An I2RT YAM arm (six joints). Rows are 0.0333 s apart.
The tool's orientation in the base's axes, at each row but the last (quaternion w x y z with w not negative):
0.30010 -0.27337 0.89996 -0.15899
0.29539 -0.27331 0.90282 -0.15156
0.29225 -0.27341 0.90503 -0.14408
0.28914 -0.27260 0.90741 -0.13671
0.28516 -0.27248 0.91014 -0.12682
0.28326 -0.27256 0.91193 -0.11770
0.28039 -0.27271 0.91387 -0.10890
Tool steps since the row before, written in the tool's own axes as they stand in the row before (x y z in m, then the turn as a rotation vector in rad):
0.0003 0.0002 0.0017 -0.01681 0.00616 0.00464
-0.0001 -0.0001 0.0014 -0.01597 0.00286 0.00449
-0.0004 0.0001 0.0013 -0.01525 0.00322 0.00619
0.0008 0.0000 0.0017 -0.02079 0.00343 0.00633
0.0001 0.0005 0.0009 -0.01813 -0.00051 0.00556
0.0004 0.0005 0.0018 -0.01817 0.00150 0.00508
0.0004 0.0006 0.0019 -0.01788 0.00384 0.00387
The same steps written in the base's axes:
0.0008 -0.0002 -0.0015 0.01174 0.01424 0.00128
0.0010 -0.0002 -0.0010 0.01241 0.01111 0.00245
0.0010 0.0002 -0.0009 0.01280 0.01081 0.00064
0.0005 -0.0006 -0.0017 0.01659 0.01415 0.00293
0.0002 0.0003 -0.0010 0.01598 0.00947 0.00388
0.0006 0.0001 -0.0018 0.01486 0.01117 0.00354
0.0005 0.0002 -0.0019 0.01294 0.01300 0.00358

